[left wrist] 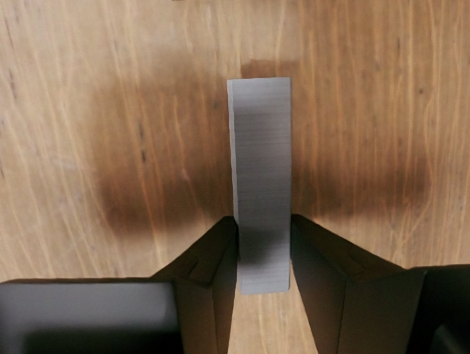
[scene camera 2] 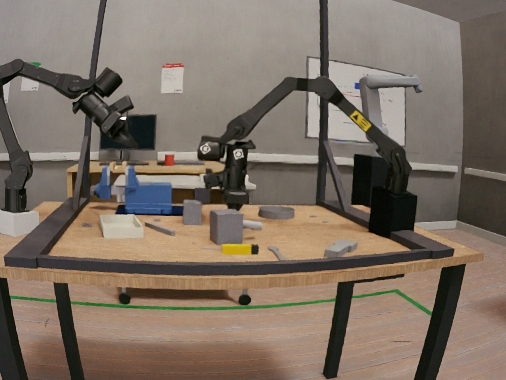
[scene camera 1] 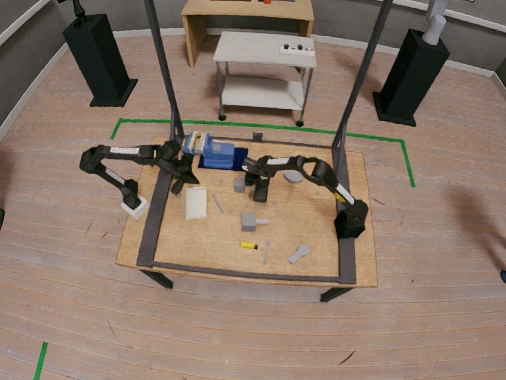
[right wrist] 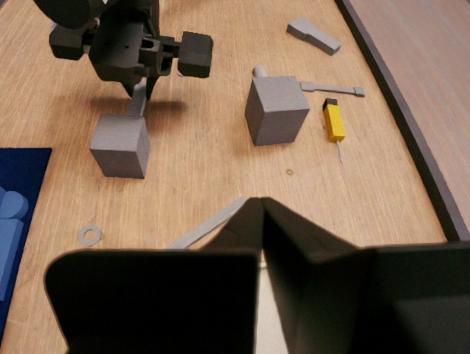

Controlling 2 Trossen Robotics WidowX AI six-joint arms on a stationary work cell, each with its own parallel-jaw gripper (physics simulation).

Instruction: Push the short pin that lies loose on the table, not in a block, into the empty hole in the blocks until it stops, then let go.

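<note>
The short grey pin is held between the fingertips of my left gripper, which is low over the table. In the right wrist view the pin's near end overlaps the rear edge of the smaller grey block. In the left wrist view table shows past the pin's far end, and no block shows there. The larger grey block has a pin sticking out. The empty hole is not visible. My right gripper is shut and raised.
A blue vise stands at the back left. A cream tray and a flat grey strip lie left of the blocks. A yellow screwdriver lies in front. A round dish stands behind right.
</note>
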